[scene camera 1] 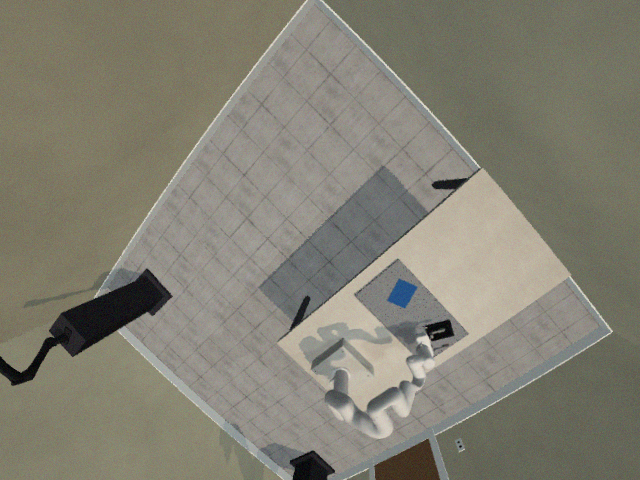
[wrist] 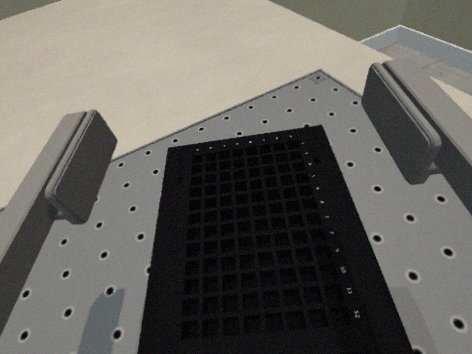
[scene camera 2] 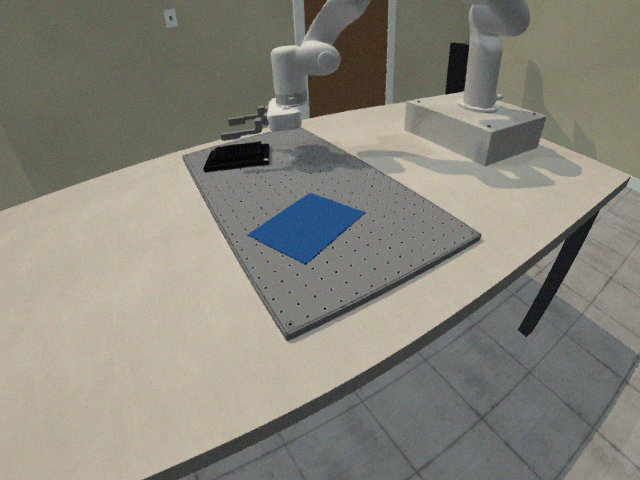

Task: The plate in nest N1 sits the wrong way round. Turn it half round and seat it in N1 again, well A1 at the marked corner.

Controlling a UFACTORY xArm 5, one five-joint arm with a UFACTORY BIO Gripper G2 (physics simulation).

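Note:
A black well plate [scene camera 2: 238,149] [wrist: 255,230] sits in the black nest N1 [scene camera 1: 449,324] [scene camera 2: 227,166] [wrist: 163,250]. In the wrist view small white marks run along the plate's far edge and numbers run down its right side, with 12 at the near end. The near end of plate and nest is cut off there, and the nest's marked corner does not show. My gripper [scene camera 1: 445,338] [scene camera 2: 226,129] [wrist: 242,147] is open and empty, partly spread. Its fingers hang above the plate's level, one toward each long side, with the plate between them in the wrist view.
The nest stands on a grey perforated board [scene camera 1: 372,294] [scene camera 2: 392,248] [wrist: 125,230]. A flat blue square [scene camera 1: 402,293] [scene camera 2: 307,227] lies farther along the board. The robot's grey base box [scene camera 1: 351,356] [scene camera 2: 449,129] stands on the table [scene camera 1: 496,232] [scene camera 2: 129,310] beside the board.

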